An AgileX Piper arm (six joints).
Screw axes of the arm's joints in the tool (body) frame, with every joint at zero. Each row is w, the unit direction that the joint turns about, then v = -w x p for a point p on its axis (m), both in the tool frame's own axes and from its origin. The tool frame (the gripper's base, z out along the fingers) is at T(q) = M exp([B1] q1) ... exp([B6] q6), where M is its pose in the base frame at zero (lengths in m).
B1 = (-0.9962, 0, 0.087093, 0.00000, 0.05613, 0.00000)
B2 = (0, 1, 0, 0.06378, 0.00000, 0.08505)
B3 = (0, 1, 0, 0.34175, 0.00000, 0.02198)
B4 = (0, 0, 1, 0.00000, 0.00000, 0.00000)
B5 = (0, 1, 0, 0.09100, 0.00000, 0.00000)
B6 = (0, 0, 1, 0.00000, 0.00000, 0.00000)
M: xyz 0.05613 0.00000 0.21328 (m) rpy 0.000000 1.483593 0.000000 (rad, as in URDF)
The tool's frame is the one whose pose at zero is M.
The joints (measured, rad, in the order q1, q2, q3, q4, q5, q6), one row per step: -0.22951 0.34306 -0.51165 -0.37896 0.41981 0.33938; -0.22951 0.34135 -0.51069 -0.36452 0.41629 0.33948; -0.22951 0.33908 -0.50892 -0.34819 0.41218 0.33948; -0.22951 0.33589 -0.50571 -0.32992 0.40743 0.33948; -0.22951 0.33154 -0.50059 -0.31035 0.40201 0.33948; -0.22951 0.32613 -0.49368 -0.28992 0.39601 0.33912; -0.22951 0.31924 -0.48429 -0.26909 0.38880 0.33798; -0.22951 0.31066 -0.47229 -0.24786 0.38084 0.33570; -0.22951 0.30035 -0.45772 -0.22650 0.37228 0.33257; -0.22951 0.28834 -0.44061 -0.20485 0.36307 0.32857; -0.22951 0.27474 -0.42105 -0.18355 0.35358 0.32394; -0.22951 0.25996 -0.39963 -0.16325 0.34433 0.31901; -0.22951 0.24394 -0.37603 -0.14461 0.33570 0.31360
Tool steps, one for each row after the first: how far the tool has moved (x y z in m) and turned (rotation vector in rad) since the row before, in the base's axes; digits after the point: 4 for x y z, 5 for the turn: 0.0000 0.0006 -0.0001 0.01246 -0.00706 0.00488; -0.0001 0.0007 -0.0003 0.01404 -0.00775 0.00553; -0.0001 0.0008 -0.0006 0.01580 -0.00827 0.00617; -0.0002 0.0009 -0.0011 0.01702 -0.00847 0.00662; -0.0002 0.0009 -0.0016 0.01751 -0.00839 0.00693; -0.0003 0.0010 -0.0021 0.01707 -0.00842 0.00729; -0.0005 0.0010 -0.0028 0.01642 -0.00800 0.00751; -0.0006 0.0010 -0.0035 0.01581 -0.00759 0.00754; -0.0007 0.0010 -0.0041 0.01533 -0.00727 0.00757; -0.0008 0.0010 -0.0048 0.01459 -0.00653 0.00730; -0.0009 0.0010 -0.0053 0.01363 -0.00542 0.00675; -0.0009 0.0009 -0.0060 0.01204 -0.00350 0.00602
